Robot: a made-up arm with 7 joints. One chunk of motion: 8 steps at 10 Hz.
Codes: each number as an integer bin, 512 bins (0 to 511) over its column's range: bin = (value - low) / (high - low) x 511, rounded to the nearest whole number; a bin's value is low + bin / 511 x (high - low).
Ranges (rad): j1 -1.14..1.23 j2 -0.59..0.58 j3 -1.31..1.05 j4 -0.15..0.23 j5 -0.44..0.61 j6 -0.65..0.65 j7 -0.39..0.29
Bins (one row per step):
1: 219 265 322 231 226 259 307
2: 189 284 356 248 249 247 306
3: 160 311 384 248 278 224 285
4: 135 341 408 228 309 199 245
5: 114 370 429 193 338 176 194
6: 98 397 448 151 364 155 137
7: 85 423 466 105 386 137 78
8: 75 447 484 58 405 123 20
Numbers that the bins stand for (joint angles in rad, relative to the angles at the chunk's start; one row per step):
1: -0.1243 0.0168 0.1771 0.0218 0.0244 0.0089 0.0185
2: -0.2634 0.0603 0.3341 0.0344 0.0716 -0.0216 0.0172
3: -0.3979 0.1221 0.4635 0.0344 0.1312 -0.0801 -0.0107
4: -0.5139 0.1908 0.5743 0.0195 0.1949 -0.1437 -0.0640
5: -0.6113 0.2572 0.6713 -0.0065 0.2545 -0.2023 -0.1318
6: -0.6855 0.3190 0.7590 -0.0377 0.3079 -0.2557 -0.2077
7: -0.7458 0.3785 0.8422 -0.0719 0.3532 -0.3015 -0.2862
8: -0.7922 0.4335 0.9253 -0.1069 0.3922 -0.3371 -0.3634

